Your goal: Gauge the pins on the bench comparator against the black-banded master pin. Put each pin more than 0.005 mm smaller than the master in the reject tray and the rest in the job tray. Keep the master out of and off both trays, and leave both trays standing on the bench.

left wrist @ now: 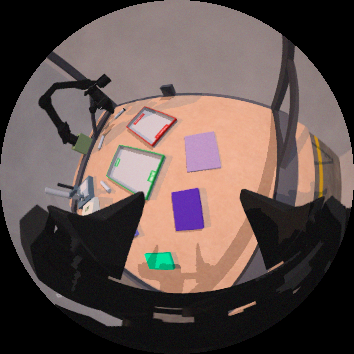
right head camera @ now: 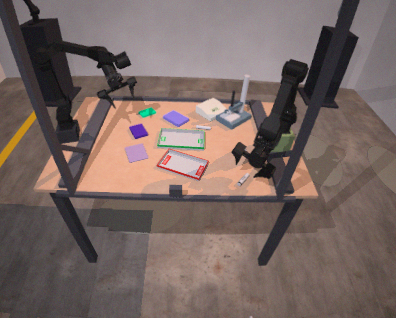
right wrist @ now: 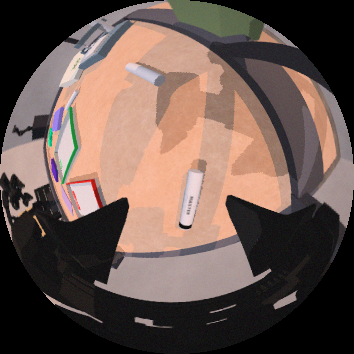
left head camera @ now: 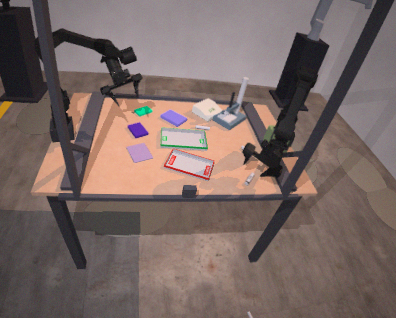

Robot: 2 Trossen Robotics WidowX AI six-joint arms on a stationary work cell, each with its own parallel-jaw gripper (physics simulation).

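Frame: origin at the left arm's base, x ahead, y left, z up, level; centimetres.
Where they show: left gripper, between the fingertips: (left wrist: pixel 194 195) (right head camera: pixel 124 104) (right wrist: pixel 28 192) (left head camera: pixel 128 102); right gripper, between the fingertips: (left wrist: pixel 113 112) (right head camera: pixel 245 170) (right wrist: pixel 177 201) (left head camera: pixel 251 170); left arm's base, origin of its link: (right head camera: pixel 66 126) (right wrist: pixel 49 203); right arm's base, origin of its link: (left wrist: pixel 75 140) (right head camera: pixel 282 129).
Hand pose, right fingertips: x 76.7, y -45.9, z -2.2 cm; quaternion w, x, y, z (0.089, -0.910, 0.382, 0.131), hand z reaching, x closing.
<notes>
Things, the pixels of their top centre, and the offset from my right fingertips. "spot": a spot on its surface instead.
- master pin, centre of its top: (right wrist: pixel 188 205) (right head camera: pixel 243 177) (left head camera: pixel 250 177) dz -2.6, dx -0.9, dy -1.6 cm
- plain pin, centre of its top: (right wrist: pixel 139 69) (left wrist: pixel 99 141) dz -2.7, dx +7.0, dy +15.3 cm
- green job tray, centre of its top: (left wrist: pixel 128 166) (right wrist: pixel 60 150) (left head camera: pixel 183 137) (right head camera: pixel 181 137) dz -2.5, dx -20.7, dy +30.5 cm
- comparator, a spot on its surface: (right head camera: pixel 233 118) (left head camera: pixel 231 119) spot: dz -0.4, dx +9.6, dy +38.6 cm
- red reject tray, centre of its top: (right wrist: pixel 81 204) (left wrist: pixel 146 121) (left head camera: pixel 190 162) (right head camera: pixel 183 162) dz -2.7, dx -24.0, dy +12.9 cm
- cream readout box, a spot on its surface: (left head camera: pixel 205 108) spot: dz +0.2, dx -1.2, dy +50.0 cm
- blue-violet block, centre of its top: (right wrist: pixel 54 119) (left head camera: pixel 174 116) (right head camera: pixel 175 116) dz -2.5, dx -20.0, dy +48.8 cm
- dark purple block, centre of its top: (left wrist: pixel 186 209) (left head camera: pixel 137 128) (right head camera: pixel 138 129) (right wrist: pixel 52 169) dz -2.8, dx -41.1, dy +41.6 cm
- lilac pad, centre of its top: (left wrist: pixel 200 149) (left head camera: pixel 139 152) (right head camera: pixel 136 152) (right wrist: pixel 65 200) dz -3.9, dx -43.6, dy +25.7 cm
- green piece, centre of its top: (left wrist: pixel 157 261) (left head camera: pixel 143 109) (right head camera: pixel 147 111) dz -3.0, dx -34.5, dy +58.3 cm
- small white object, a spot on its surface: (left head camera: pixel 250 314) spot: dz -77.7, dx +3.4, dy -42.8 cm
The master pin (left head camera: pixel 249 178) (right head camera: pixel 243 179) (right wrist: pixel 191 200) lies on the bench below my right gripper (left head camera: pixel 258 169) (right head camera: pixel 247 169) (right wrist: pixel 177 201), which is open and empty. A plain pin (left wrist: pixel 101 142) (right wrist: pixel 145 74) lies farther back, partly hidden in the left head camera. Another pin (left head camera: pixel 202 128) (right head camera: pixel 203 128) lies between the green job tray (left head camera: pixel 183 147) (right head camera: pixel 181 147) and the comparator (left head camera: pixel 230 118) (right head camera: pixel 233 118). The red reject tray (left head camera: pixel 187 172) (right head camera: pixel 179 172) stands in front; no pins show in either tray. My left gripper (left head camera: pixel 128 99) (right head camera: pixel 123 101) (left wrist: pixel 194 195) is open, above the back left.
A cream readout box (left head camera: pixel 205 108) stands beside the comparator. A blue-violet block (left head camera: pixel 174 118), dark purple block (left head camera: pixel 138 130), lilac pad (left head camera: pixel 139 152) and green piece (left head camera: pixel 143 111) lie left of centre. A small white object (left head camera: pixel 250 314) shows on the floor. Frame posts flank the bench.
</notes>
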